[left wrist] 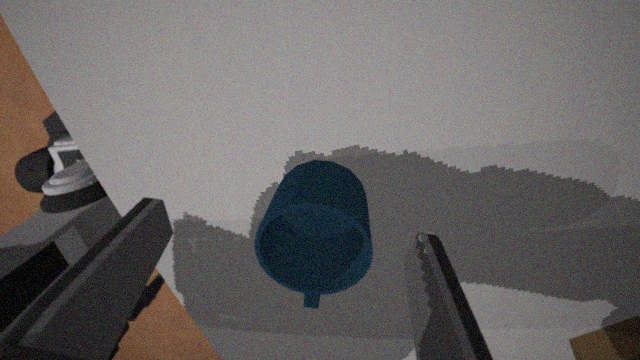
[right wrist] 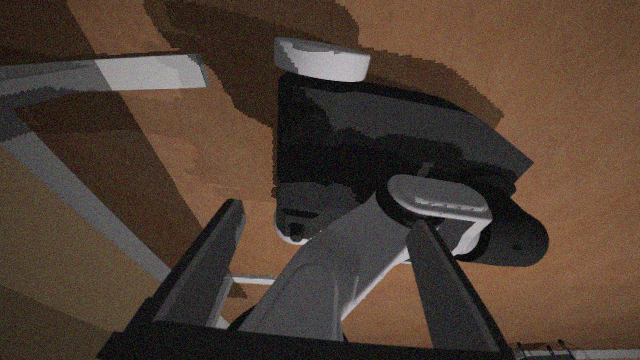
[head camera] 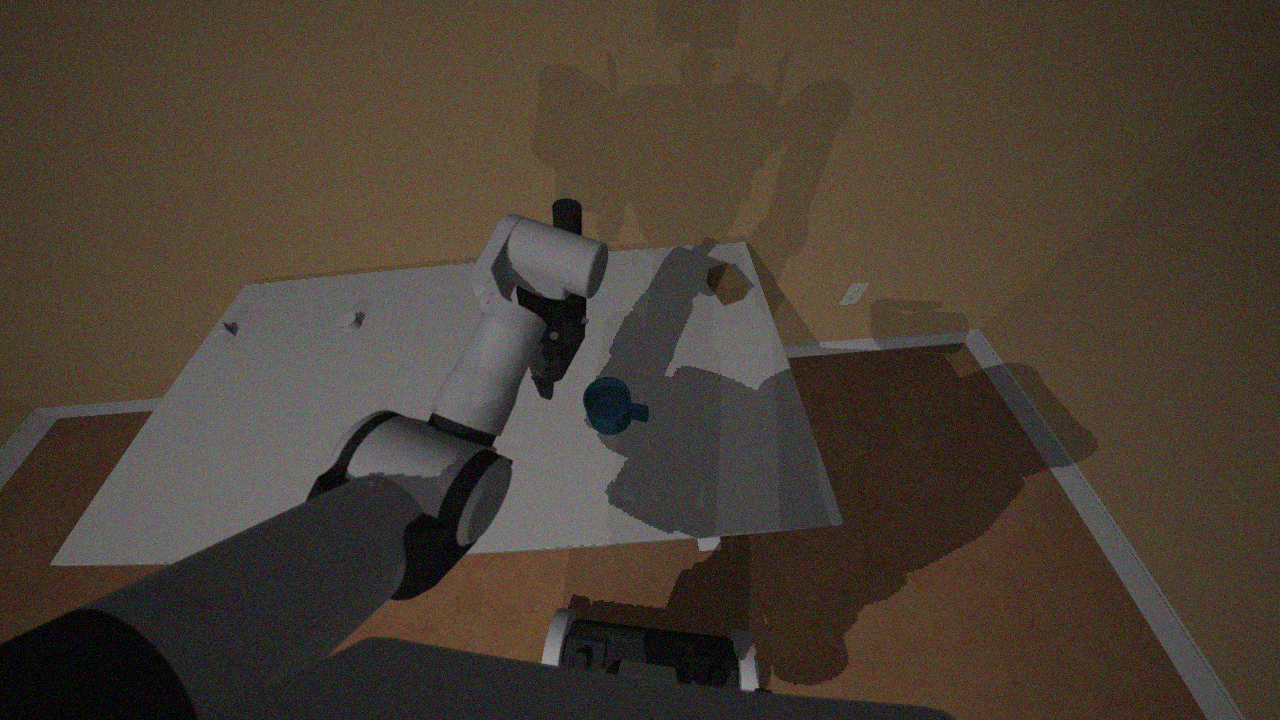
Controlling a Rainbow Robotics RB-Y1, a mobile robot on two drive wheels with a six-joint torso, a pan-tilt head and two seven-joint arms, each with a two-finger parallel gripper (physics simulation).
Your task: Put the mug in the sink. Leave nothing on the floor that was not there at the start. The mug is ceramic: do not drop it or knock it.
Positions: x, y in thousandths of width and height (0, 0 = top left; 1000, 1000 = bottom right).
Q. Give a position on a blue mug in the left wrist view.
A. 491, 662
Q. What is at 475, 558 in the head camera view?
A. A blue mug.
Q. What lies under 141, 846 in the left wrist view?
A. The left gripper.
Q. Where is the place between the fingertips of the left gripper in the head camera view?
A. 438, 516
